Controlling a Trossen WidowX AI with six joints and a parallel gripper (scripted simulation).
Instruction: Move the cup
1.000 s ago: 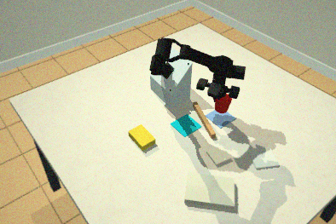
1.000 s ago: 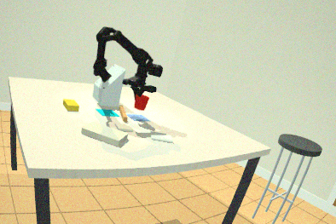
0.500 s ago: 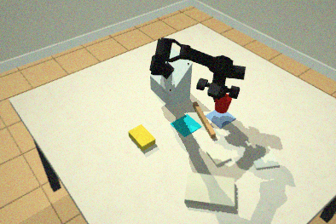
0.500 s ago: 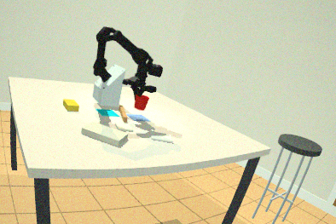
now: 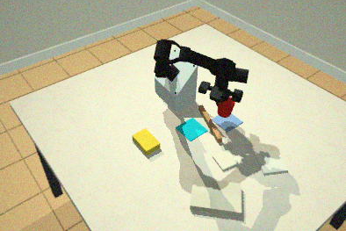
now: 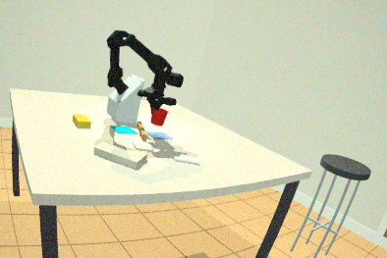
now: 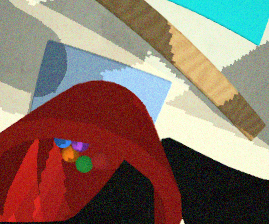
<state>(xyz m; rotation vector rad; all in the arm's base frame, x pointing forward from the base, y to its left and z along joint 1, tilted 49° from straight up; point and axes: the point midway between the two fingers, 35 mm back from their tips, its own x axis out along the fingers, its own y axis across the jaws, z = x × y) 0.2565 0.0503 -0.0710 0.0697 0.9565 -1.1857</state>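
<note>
Now: gripper tip 13 cm to the left of the teal pad, 10 cm above it and 1 cm past it. The rest, counted from my gripper tip: red cup 2 cm to the left, 2 cm ahead; light blue pad 10 cm below, 4 cm to the left, 3 cm ahead; wooden stick 9 cm below, 5 cm to the right, 1 cm ahead.
</note>
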